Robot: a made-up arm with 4 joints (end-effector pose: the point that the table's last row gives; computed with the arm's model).
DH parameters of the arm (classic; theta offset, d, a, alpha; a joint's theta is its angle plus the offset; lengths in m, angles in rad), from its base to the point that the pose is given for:
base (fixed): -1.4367 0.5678 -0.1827 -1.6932
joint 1: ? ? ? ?
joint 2: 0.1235 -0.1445 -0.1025 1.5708
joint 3: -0.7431 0 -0.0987 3.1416
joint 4: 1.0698 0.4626 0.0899 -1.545
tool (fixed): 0.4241 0.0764 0 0
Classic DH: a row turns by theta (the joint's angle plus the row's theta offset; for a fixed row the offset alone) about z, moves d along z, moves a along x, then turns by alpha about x.
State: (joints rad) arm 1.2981 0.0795 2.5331 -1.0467
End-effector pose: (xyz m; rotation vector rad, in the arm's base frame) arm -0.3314 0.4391 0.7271 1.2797 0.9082 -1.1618
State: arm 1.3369 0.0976 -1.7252 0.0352
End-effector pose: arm -0.3610 0.4521 0.5698 2.2093 1.3467 -0.7963
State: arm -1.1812 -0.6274 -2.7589 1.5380
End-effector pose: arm -0.2674 0.4158 0.3958 -2.4350 -0.9082 -0.2882
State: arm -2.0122 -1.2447 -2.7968 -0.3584
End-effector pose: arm -0.1135 0.3947 0.3710 -1.5069 -0.6125 -1.8943
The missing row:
joint 1: -1.5543 0.1408 -0.1385 -1.7039
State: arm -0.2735 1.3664 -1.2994 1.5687
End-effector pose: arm 0.0121 0.0044 -0.0114 0.6351 -1.3143 -0.7060
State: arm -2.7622 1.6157 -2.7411 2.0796
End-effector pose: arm 0.2995 -0.2655 0.9914 -0.3076 2.2820 -1.2997
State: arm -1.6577 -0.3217 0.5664 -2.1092
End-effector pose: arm -0.3325 -0.0020 0.4464 -2.0569 -1.2799 -0.5736
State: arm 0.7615 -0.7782 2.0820 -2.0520
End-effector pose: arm -0.3012 0.2450 0.7578 0.7692 1.6315 -0.9844
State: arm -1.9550 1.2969 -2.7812 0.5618
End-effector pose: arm 0.0586 -0.4128 0.6342 -0.6232 -2.0014 0.6707
